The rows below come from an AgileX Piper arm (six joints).
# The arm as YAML. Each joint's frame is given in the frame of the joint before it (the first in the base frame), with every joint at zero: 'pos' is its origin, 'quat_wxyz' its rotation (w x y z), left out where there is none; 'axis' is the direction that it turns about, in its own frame. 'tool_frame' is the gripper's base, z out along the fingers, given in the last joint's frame.
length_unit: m
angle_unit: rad
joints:
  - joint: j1
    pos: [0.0, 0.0, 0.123]
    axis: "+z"
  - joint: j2
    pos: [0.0, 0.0, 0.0]
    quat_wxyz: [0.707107, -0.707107, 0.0, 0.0]
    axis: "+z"
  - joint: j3
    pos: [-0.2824, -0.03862, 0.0]
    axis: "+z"
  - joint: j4
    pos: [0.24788, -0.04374, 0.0]
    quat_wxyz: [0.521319, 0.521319, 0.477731, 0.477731]
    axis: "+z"
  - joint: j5
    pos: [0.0, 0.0, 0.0]
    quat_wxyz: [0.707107, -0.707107, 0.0, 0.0]
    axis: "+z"
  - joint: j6
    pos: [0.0, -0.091, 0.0]
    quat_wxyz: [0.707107, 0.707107, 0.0, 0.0]
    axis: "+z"
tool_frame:
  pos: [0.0, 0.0, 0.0]
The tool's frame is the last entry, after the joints.
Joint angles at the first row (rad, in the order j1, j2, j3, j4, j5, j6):
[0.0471, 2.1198, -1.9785, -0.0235, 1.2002, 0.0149]
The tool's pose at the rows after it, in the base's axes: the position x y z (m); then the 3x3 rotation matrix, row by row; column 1 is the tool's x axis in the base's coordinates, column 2 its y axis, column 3 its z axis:
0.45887 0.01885 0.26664; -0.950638 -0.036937 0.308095; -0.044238 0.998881 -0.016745; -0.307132 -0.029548 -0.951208
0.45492 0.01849 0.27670; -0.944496 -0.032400 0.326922; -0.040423 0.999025 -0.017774; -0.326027 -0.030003 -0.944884
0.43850 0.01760 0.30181; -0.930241 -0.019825 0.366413; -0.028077 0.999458 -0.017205; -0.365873 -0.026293 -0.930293
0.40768 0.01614 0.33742; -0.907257 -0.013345 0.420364; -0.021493 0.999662 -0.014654; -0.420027 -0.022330 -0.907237
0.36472 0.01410 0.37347; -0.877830 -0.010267 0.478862; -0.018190 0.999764 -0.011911; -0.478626 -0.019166 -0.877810
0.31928 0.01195 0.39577; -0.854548 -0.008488 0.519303; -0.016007 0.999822 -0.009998; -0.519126 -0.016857 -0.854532
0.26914 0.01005 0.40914; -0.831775 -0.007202 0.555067; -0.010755 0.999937 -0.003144; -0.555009 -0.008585 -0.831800
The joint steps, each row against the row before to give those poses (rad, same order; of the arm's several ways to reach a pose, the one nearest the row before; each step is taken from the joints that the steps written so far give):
[0.0002, -0.0025, 0.0000, -0.0100, 0.0070, -0.0023]
[0.0000, -0.0243, 0.0037, -0.0020, 0.0008, 0.0043]
[0.0000, -0.0828, 0.0425, -0.0014, -0.0017, 0.0122]
[0.0000, -0.1362, 0.0775, 0.0000, -0.0001, 0.0055]
[-0.0001, -0.1691, 0.1017, 0.0000, 0.0019, 0.0018]
[0.0000, -0.1656, 0.1188, 0.0000, 0.0000, 0.0011]
[0.0000, -0.1767, 0.1332, 0.0055, 0.0008, 0.0022]

